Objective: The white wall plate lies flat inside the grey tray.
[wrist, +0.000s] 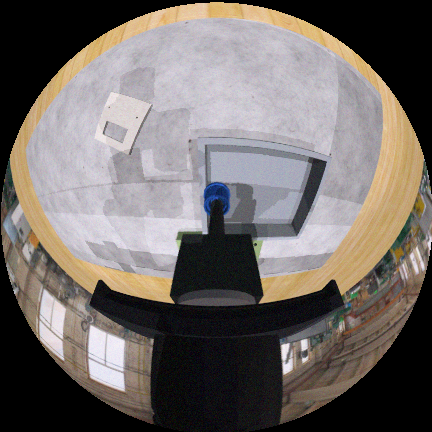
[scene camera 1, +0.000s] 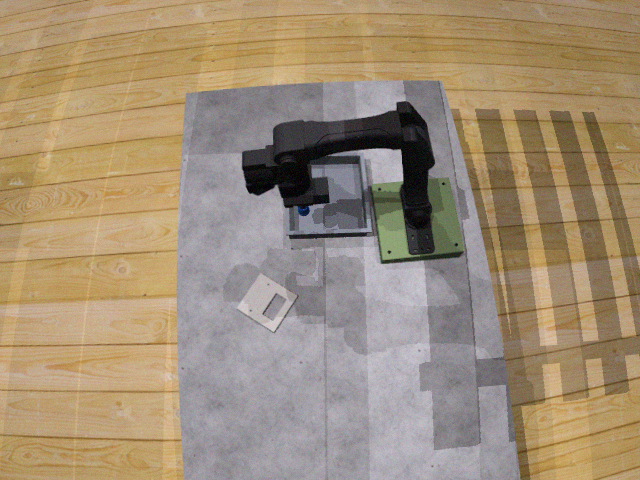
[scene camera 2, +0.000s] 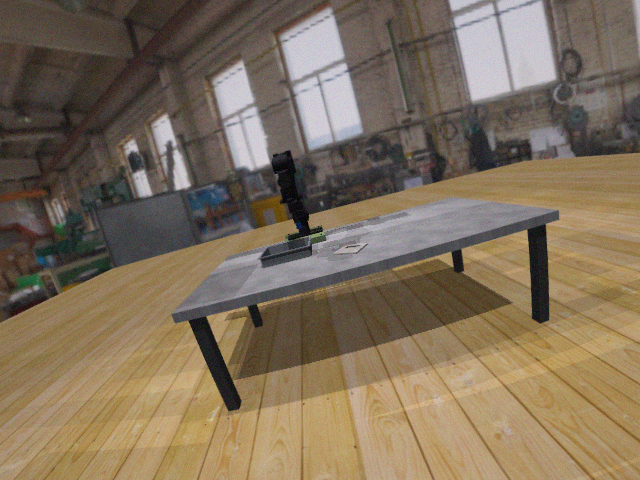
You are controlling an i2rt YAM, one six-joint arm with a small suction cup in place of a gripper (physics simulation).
Observation:
My suction cup [scene camera 1: 311, 191] carries nothing. The cup hangs 17 cm from the middle of a grey tray [scene camera 1: 348, 214], above it. On the table rests a white wall plate [scene camera 1: 260, 294].
The grey tray is seen too in scene camera 2 [scene camera 2: 300, 248]. The white wall plate also shows in the wrist view [wrist: 123, 109]. My suction cup is seen too in the wrist view [wrist: 216, 188].

